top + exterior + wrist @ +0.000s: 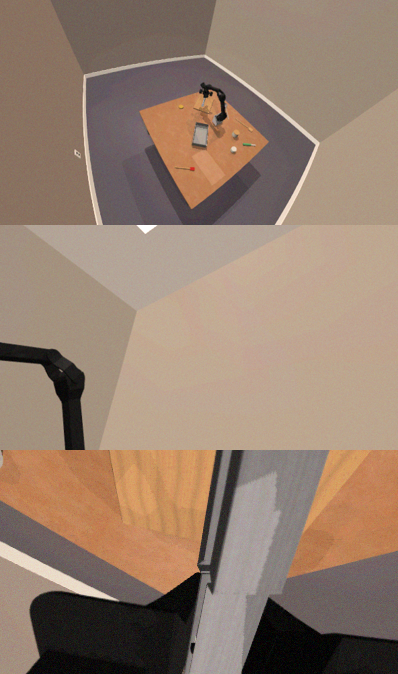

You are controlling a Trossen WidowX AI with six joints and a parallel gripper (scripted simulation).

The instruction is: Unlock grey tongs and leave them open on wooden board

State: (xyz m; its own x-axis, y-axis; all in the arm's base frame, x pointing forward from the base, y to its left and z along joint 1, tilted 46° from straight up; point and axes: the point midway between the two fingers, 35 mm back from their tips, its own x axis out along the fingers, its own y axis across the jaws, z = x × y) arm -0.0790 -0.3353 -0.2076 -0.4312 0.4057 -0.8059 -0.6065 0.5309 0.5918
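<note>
Now: the wooden board 15 cm below my gripper tip, 2 cm to the left of it and 1 cm ahead of it. From my gripper tip the other things lie so: green-handled tool: 91 cm to the left, 15 cm below, 3 cm behind; then roasting tin: 44 cm to the left, 42 cm ahead, 13 cm below; then small jar: 68 cm to the left, 13 cm below, 3 cm ahead.
</note>
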